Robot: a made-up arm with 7 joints. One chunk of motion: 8 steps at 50 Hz.
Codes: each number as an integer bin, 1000 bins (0 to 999) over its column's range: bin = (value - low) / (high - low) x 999, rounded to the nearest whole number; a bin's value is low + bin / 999 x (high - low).
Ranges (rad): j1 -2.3..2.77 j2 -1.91..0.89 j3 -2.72..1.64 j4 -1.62..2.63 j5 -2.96..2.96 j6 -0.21..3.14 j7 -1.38..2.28
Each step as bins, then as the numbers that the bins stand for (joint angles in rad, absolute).
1 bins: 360 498 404 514 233 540 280
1 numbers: -0.4730 -0.5142 -0.9568 0.5667 -1.5793 1.6008 -0.3542
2 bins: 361 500 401 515 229 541 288
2 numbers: -0.4679 -0.5086 -0.9699 0.5709 -1.6030 1.6042 -0.3249
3 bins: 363 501 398 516 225 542 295
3 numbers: -0.4577 -0.5058 -0.9830 0.5752 -1.6267 1.6075 -0.2992
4 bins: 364 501 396 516 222 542 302
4 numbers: -0.4527 -0.5058 -0.9917 0.5752 -1.6444 1.6075 -0.2736
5 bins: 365 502 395 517 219 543 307
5 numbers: -0.4476 -0.5030 -0.9961 0.5794 -1.6622 1.6109 -0.2553
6 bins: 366 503 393 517 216 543 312
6 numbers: -0.4425 -0.5002 -1.0048 0.5794 -1.6800 1.6109 -0.2369
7 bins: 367 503 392 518 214 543 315
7 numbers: -0.4374 -0.5002 -1.0092 0.5837 -1.6919 1.6109 -0.2259
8 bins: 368 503 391 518 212 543 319
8 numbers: -0.4324 -0.5002 -1.0135 0.5837 -1.7037 1.6109 -0.2113
